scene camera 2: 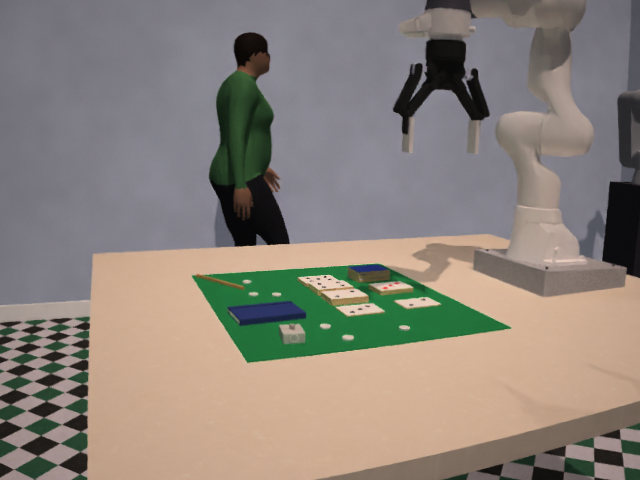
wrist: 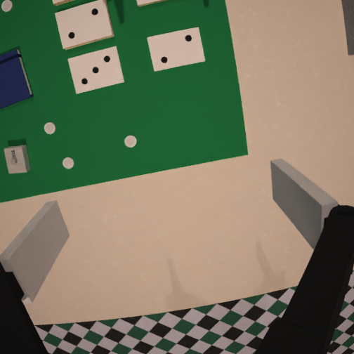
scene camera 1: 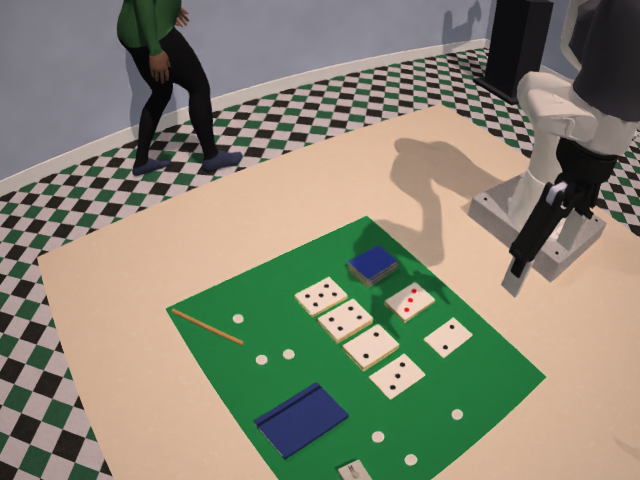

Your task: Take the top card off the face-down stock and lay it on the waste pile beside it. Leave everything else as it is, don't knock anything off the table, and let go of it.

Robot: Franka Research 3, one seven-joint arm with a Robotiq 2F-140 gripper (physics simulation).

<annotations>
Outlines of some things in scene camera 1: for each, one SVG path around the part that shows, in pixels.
The gripper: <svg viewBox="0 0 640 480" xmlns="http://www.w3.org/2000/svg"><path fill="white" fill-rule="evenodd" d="M619 155L594 153L579 145L576 141L560 137L556 149L556 157L561 165L562 173L557 176L554 185L550 182L545 185L539 201L516 240L512 242L509 250L513 257L501 286L514 298L518 296L535 261L535 256L562 218L566 218L556 241L566 250L570 251L586 218L589 220L592 218L594 213L590 211L590 208L593 209L596 206L601 183L606 182L610 178Z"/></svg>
A blue book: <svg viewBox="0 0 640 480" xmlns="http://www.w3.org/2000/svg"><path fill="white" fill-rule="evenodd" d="M317 382L254 420L256 427L285 460L349 417L349 414Z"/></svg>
A two-dot card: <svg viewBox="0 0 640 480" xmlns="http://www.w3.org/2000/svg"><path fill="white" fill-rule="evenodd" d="M454 317L423 339L443 359L473 336Z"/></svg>
</annotations>
